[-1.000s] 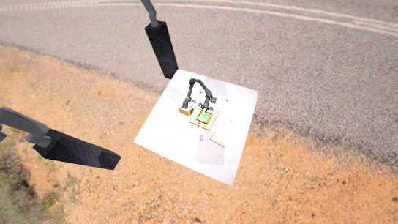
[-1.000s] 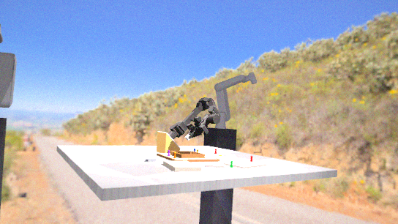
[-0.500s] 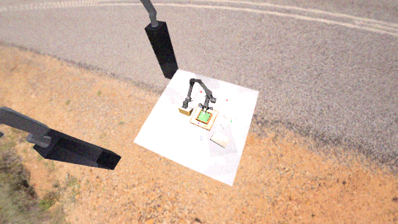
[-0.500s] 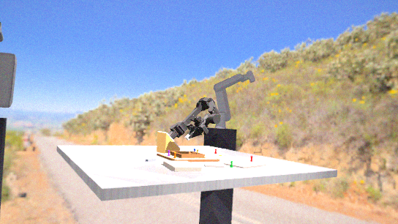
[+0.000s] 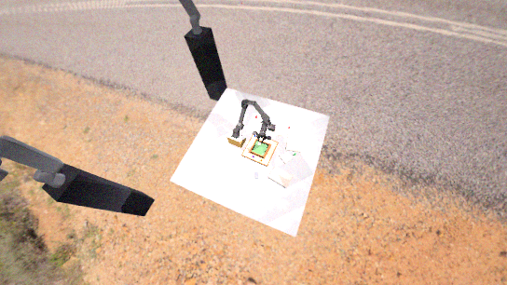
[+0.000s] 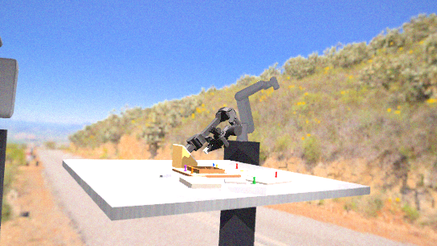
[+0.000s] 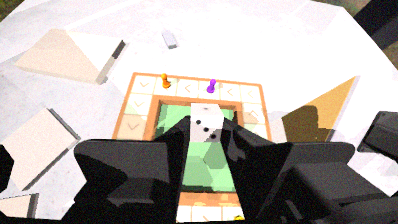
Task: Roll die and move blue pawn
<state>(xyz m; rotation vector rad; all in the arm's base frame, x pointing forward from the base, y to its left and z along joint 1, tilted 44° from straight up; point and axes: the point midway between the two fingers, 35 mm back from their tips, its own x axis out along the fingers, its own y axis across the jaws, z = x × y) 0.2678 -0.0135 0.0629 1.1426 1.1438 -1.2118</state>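
The white die is right at my gripper tip. Round my gripper tip: purple pawn (3 cm behind, 11 cm to the right, 10 cm below); then yellow pawn (7 cm behind, 11 cm to the left, 10 cm below); then green tray (12 cm below).
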